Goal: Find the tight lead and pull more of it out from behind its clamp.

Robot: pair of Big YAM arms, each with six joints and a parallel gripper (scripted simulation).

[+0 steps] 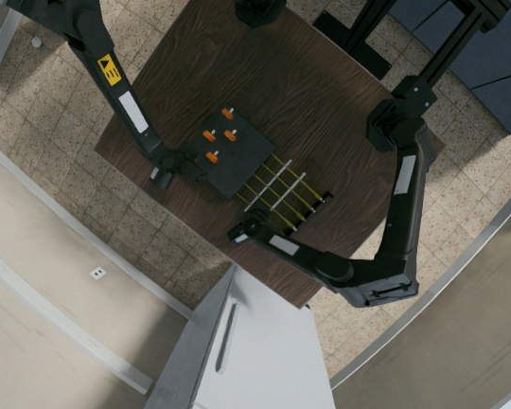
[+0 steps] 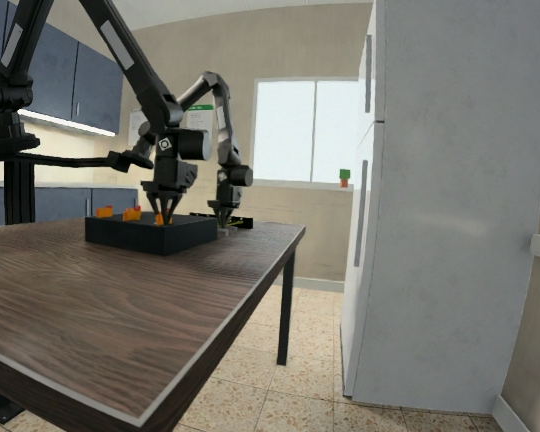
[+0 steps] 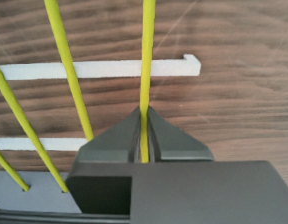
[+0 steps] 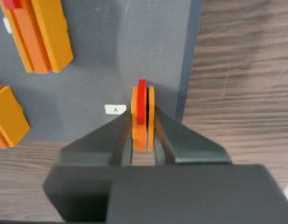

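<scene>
Now: the orange handle 20 mm to the left of my right hand and 10 mm below it.
</scene>
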